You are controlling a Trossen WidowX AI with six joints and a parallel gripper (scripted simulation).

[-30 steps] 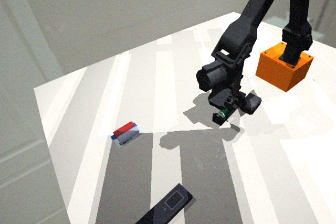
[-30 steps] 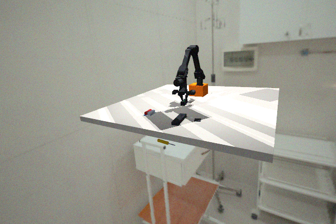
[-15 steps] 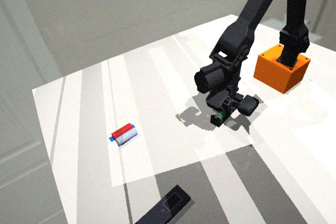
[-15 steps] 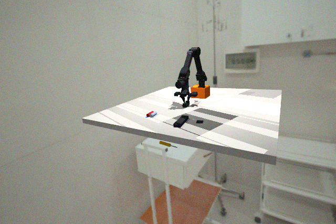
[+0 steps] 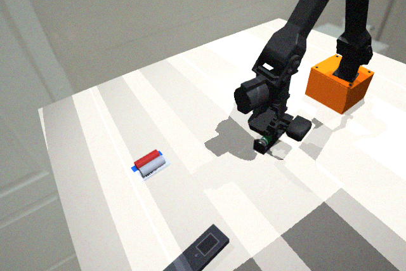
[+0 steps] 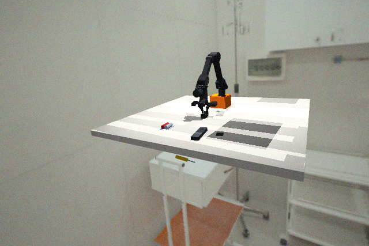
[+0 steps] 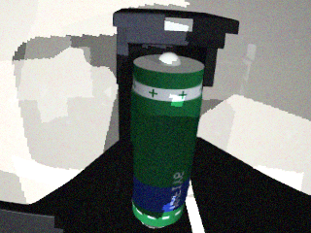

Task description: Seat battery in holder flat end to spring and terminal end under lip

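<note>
The battery is 1 cm above my gripper tip. The rest, counted from my gripper tip: small dark square 34 cm ahead, 18 cm to the left, 1 cm below; card 27 cm ahead, 19 cm to the right; dark flat device 37 cm ahead, 7 cm to the left.
</note>
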